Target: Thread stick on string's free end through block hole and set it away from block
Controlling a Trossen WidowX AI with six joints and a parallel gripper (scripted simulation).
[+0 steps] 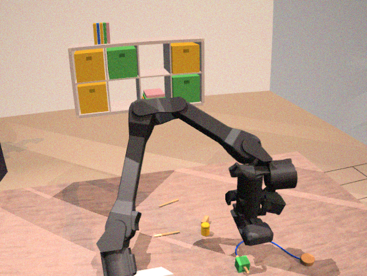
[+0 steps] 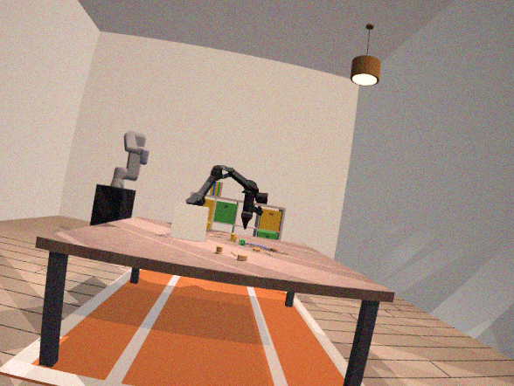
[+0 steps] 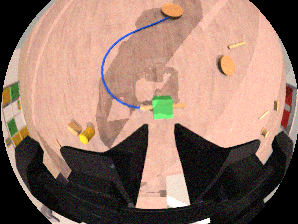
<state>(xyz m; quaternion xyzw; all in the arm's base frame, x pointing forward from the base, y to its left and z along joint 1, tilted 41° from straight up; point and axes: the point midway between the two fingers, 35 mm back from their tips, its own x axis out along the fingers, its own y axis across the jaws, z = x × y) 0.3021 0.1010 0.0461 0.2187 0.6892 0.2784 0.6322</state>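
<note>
Right now my gripper tip is 1 cm to the left of the green block and 8 cm above it. Round my gripper tip: orange disc (9 cm ahead, 13 cm to the right, 9 cm below); thin wooden stick (1 cm to the left, 8 cm below); yellow cylinder (8 cm behind, 15 cm to the left, 7 cm below).
</note>
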